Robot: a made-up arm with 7 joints. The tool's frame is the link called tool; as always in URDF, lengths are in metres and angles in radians. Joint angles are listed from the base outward.
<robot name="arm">
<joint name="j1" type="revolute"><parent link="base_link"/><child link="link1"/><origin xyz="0.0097 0.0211 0.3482" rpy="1.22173 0 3.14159"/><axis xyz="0 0 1"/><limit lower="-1.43" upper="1.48"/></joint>
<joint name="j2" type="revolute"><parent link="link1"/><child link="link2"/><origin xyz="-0.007 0.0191 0.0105" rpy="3.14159 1.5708 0"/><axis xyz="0 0 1"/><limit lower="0.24" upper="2.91"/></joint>
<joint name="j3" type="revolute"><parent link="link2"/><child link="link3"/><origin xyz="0.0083 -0.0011 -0.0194" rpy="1.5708 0 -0.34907"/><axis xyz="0 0 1"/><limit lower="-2.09" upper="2.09"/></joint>
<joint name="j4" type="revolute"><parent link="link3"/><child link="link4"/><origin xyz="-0.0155 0.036 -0.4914" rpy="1.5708 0 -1.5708"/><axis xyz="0 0 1"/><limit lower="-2.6" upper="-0.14"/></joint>
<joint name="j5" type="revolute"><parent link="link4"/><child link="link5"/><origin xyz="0.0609 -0.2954 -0.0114" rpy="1.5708 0 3.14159"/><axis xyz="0 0 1"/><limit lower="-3.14" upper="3.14"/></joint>
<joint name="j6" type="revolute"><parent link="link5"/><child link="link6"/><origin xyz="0.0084 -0.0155 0.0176" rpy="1.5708 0 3.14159"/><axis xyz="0 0 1"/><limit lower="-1.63" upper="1.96"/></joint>
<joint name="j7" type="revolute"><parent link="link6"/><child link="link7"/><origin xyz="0.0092 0.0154 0.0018" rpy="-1.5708 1.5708 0"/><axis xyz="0 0 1"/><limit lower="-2.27" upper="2.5"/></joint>
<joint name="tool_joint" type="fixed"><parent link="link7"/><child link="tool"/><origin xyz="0.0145 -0.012 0.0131" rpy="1.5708 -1.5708 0"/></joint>
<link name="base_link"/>
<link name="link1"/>
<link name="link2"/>
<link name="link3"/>
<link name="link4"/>
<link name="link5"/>
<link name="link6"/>
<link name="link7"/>
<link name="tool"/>
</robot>
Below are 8 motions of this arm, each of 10 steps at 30 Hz.
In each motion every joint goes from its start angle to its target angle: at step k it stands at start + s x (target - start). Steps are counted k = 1, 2, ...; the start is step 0. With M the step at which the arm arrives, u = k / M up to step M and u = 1 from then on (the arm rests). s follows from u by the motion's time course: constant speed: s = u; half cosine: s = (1 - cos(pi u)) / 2; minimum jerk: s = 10 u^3 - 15 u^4 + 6 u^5.
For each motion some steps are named. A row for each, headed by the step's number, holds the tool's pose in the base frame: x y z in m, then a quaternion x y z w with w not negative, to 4 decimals.
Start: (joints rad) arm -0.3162 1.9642 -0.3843 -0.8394 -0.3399 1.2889 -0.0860
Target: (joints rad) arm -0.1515 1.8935 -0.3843 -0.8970 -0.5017 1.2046 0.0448
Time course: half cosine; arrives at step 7
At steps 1, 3, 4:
1: 0.1761 0.6876 0.5774 0.6843 -0.1052 -0.5493 0.4678
3: 0.1811 0.6938 0.5511 0.6626 -0.0956 -0.5897 0.4518
4: 0.1830 0.6978 0.5337 0.6466 -0.0907 -0.6154 0.4414

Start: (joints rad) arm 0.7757 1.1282 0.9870 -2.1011 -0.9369 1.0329 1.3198
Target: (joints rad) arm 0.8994 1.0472 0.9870 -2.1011 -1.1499 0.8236 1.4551
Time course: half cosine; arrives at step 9
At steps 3, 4, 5, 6, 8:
3: 0.0410 0.5264 0.2922 -0.5380 0.6985 0.4004 0.2499
4: 0.0313 0.5275 0.2875 -0.5244 0.7015 0.4152 0.2459
5: 0.0207 0.5284 0.2828 -0.5097 0.7048 0.4308 0.2405
6: 0.0106 0.5290 0.2787 -0.4956 0.7081 0.4451 0.2343
8: -0.0033 0.5294 0.2737 -0.4764 0.7126 0.4637 0.2242

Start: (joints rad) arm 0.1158 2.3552 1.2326 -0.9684 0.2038 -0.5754 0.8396
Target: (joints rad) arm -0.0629 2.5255 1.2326 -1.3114 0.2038 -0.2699 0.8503
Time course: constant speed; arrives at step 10
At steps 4, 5, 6, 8, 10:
4: 0.1260 0.3100 1.0000 0.0920 0.6216 0.5058 0.5910
5: 0.1188 0.2894 1.0041 0.0974 0.6136 0.5107 0.5943
6: 0.1111 0.2689 1.0072 0.1025 0.6054 0.5157 0.5975
8: 0.0945 0.2285 1.0108 0.1121 0.5886 0.5263 0.6033
10: 0.0766 0.1891 1.0108 0.1206 0.5713 0.5374 0.6085

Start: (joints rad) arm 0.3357 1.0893 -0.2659 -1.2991 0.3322 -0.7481 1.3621
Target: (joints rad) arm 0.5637 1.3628 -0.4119 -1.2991 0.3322 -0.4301 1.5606
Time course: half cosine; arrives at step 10
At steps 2, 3, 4, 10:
2: 0.0554 0.5511 -0.0451 -0.0934 -0.9307 0.3292 0.1290
3: 0.0432 0.5599 -0.0329 -0.0718 -0.9287 0.3267 0.1602
4: 0.0287 0.5705 -0.0170 -0.0434 -0.9246 0.3222 0.1984
10: -0.0257 0.6121 0.0647 0.1016 -0.8843 0.2819 0.3581

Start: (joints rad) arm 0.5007 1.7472 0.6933 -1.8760 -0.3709 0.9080 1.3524
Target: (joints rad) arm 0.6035 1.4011 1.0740 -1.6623 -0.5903 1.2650 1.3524
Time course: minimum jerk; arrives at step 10
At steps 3, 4, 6, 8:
3: 0.2510 0.5062 0.4790 -0.4093 0.8384 0.2927 0.2093
4: 0.2355 0.5249 0.4733 -0.4696 0.8094 0.2710 0.2256
6: 0.1891 0.5690 0.4567 -0.6071 0.7209 0.2183 0.2529
8: 0.1476 0.5989 0.4416 -0.6975 0.6415 0.1810 0.2631

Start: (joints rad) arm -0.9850 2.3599 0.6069 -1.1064 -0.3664 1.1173 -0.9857
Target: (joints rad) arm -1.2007 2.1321 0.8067 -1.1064 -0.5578 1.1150 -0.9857
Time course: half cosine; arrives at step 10
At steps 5, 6, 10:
5: -0.2189 0.4570 0.8400 0.8761 -0.3242 -0.2712 0.2320
6: -0.2175 0.4728 0.8265 0.8760 -0.3438 -0.2501 0.2276
10: -0.2096 0.5069 0.7965 0.8723 -0.3876 -0.2023 0.2191

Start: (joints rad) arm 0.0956 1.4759 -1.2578 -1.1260 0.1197 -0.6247 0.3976
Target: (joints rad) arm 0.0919 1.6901 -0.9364 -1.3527 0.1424 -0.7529 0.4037
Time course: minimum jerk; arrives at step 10
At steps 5, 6, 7, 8, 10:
5: 0.0485 0.6822 0.1179 -0.3697 -0.7783 -0.3370 0.3794
6: 0.0687 0.6828 0.1414 -0.3737 -0.7879 -0.3459 0.3462
7: 0.0859 0.6822 0.1622 -0.3785 -0.7940 -0.3540 0.3177
8: 0.0977 0.6812 0.1768 -0.3825 -0.7971 -0.3598 0.2981
10: 0.1043 0.6804 0.1850 -0.3850 -0.7984 -0.3630 0.2873

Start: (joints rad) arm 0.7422 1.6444 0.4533 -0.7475 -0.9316 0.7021 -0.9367
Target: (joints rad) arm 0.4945 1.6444 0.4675 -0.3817 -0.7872 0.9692 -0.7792
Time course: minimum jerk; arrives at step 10
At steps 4, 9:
4: 0.0029 0.7552 0.4279 0.1555 0.3184 -0.6369 0.6846
9: -0.0228 0.7613 0.4247 0.2994 0.2322 -0.4907 0.7847

